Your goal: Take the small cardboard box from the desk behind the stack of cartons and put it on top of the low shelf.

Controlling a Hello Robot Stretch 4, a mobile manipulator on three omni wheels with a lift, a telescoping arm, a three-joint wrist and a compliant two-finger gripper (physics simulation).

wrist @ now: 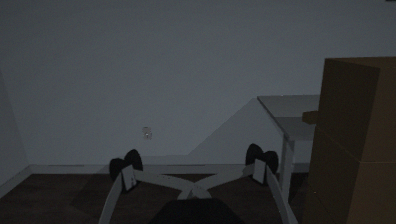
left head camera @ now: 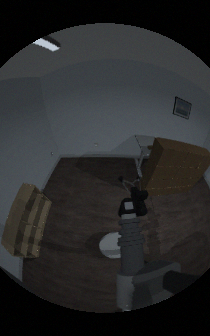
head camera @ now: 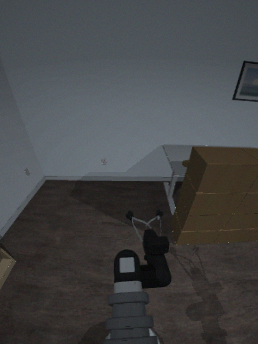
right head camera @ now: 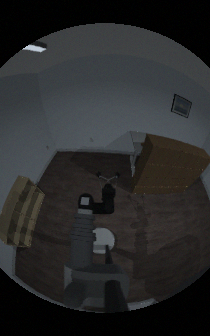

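Pixels of known places: gripper, between the fingertips: (wrist: pixel 194 160) (left head camera: pixel 128 176) (head camera: pixel 144 211) (right head camera: pixel 107 172); robot's base, origin of its link: (left head camera: pixel 113 244) (right head camera: pixel 99 239).
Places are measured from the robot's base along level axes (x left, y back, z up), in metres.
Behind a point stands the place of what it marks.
The small cardboard box (head camera: pixel 186 163) @(x -0.703, y -1.364, z 0.736 m) (wrist: pixel 309 117) @(x -0.689, y -1.363, z 0.730 m) lies on the pale desk (head camera: pixel 175 153) @(x -0.694, y -1.692, z 0.693 m) (left head camera: pixel 143 140) @(x -0.708, y -1.683, z 0.692 m) (right head camera: pixel 137 137) @(x -0.693, y -1.661, z 0.693 m) (wrist: pixel 287 104) @(x -0.729, y -1.729, z 0.692 m), partly hidden by the left side of the carton stack (head camera: pixel 220 200) @(x -0.796, y -0.819, z 0.703 m) (left head camera: pixel 175 169) @(x -0.941, y -0.808, z 0.727 m) (right head camera: pixel 170 165) @(x -0.951, y -0.808, z 0.792 m) (wrist: pixel 347 105) @(x -0.576, y -0.950, z 0.921 m). My gripper (head camera: pixel 145 215) @(x -0.087, y -0.516, z 1.008 m) (left head camera: pixel 130 180) (right head camera: pixel 108 175) @(x -0.087, y -0.516, z 1.008 m) (wrist: pixel 194 160) @(x -0.087, y -0.516, z 1.008 m) is open and empty, left of the stack and on the near side of the desk, apart from both. The low shelf (left head camera: pixel 15 217) @(x 1.377, y -0.092, z 0.583 m) (right head camera: pixel 11 205) @(x 1.343, y -0.144, z 0.582 m) is light wood and stands at the left wall; a corner of it shows in the head view (head camera: pixel 4 264) @(x 1.273, y -0.635, z 0.051 m).
The stack stands close in front of the desk, and the desk's left end sticks out past it. A desk leg (head camera: pixel 171 189) @(x -0.689, y -1.566, z 0.168 m) (wrist: pixel 286 172) @(x -0.691, y -1.562, z 0.270 m) stands beside the stack. A framed picture (head camera: pixel 247 82) @(x -1.606, y -1.928, z 1.575 m) (left head camera: pixel 182 107) @(x -1.750, y -1.915, z 1.595 m) (right head camera: pixel 181 105) @(x -1.743, y -1.916, z 1.592 m) hangs on the back wall. A pale round disc (left head camera: pixel 109 245) @(x 0.062, y 0.004, z 0.187 m) (right head camera: pixel 104 240) @(x -0.071, y 0.000, z 0.187 m) shows below the arm.
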